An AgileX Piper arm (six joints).
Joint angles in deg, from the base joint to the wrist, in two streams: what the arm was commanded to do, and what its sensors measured. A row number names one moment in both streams.
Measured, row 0:
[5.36 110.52 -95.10 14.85 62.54 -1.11]
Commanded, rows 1 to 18:
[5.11 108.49 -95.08 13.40 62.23 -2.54]
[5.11 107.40 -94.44 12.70 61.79 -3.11]
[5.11 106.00 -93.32 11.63 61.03 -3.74]
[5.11 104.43 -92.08 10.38 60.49 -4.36]
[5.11 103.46 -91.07 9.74 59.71 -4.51]
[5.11 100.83 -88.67 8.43 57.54 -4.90]
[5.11 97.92 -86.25 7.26 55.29 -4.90]
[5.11 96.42 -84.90 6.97 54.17 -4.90]
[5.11 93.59 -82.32 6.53 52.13 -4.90]
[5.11 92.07 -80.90 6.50 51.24 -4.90]
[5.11 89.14 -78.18 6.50 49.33 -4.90]
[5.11 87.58 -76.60 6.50 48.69 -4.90]
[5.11 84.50 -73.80 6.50 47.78 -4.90]
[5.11 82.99 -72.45 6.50 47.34 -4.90]
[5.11 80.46 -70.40 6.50 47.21 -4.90]
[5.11 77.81 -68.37 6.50 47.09 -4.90]
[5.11 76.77 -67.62 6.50 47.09 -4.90]
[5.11 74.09 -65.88 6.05 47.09 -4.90]
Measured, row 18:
[5.36 80.03 -70.07 7.21 47.81 -4.19]
